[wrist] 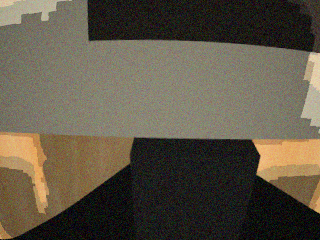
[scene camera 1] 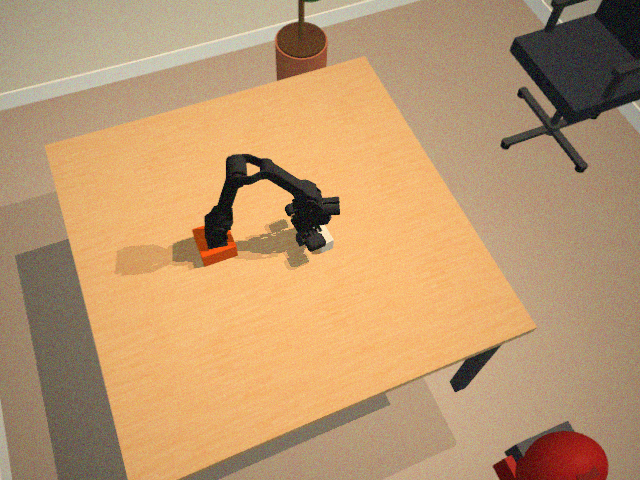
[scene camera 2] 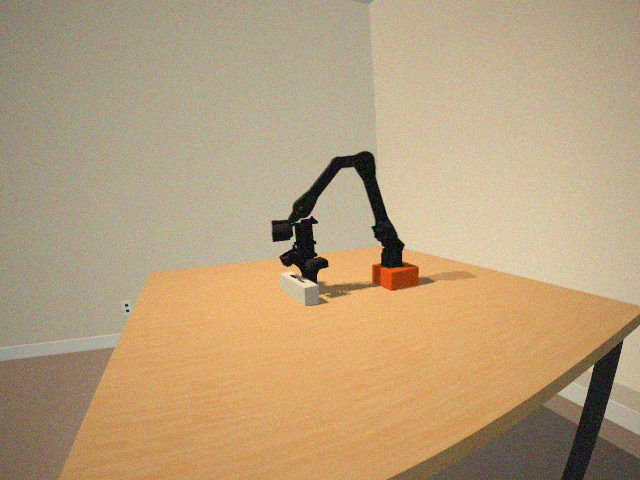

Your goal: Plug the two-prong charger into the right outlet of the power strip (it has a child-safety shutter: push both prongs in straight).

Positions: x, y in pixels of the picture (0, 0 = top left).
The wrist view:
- my gripper: 185, 174
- dark two-prong charger: 174, 181, held by my gripper
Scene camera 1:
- my gripper: 303, 239
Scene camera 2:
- my gripper: 309, 284
